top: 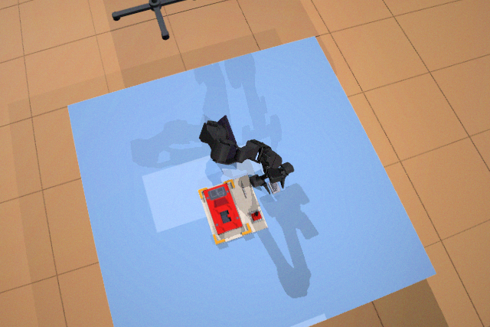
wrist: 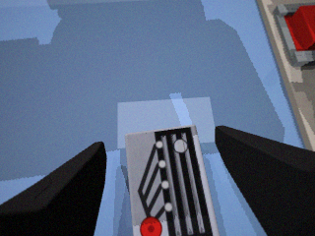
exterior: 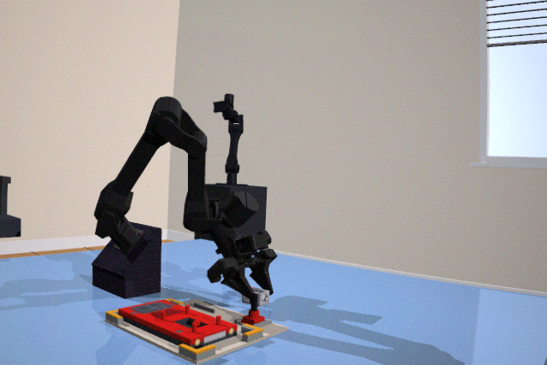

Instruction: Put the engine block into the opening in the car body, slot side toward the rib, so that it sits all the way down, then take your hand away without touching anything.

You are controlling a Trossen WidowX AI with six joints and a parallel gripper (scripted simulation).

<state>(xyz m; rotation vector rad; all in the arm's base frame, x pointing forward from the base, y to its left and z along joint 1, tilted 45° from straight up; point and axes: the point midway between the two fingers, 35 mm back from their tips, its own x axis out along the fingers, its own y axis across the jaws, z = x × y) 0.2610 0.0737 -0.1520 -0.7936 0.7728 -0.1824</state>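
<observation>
The grey engine block lies 20 mm behind my gripper tip and 10 mm to the right of it. Also, from my gripper tip: dark peg 80 mm ahead, 110 mm to the right, 20 mm above.
</observation>
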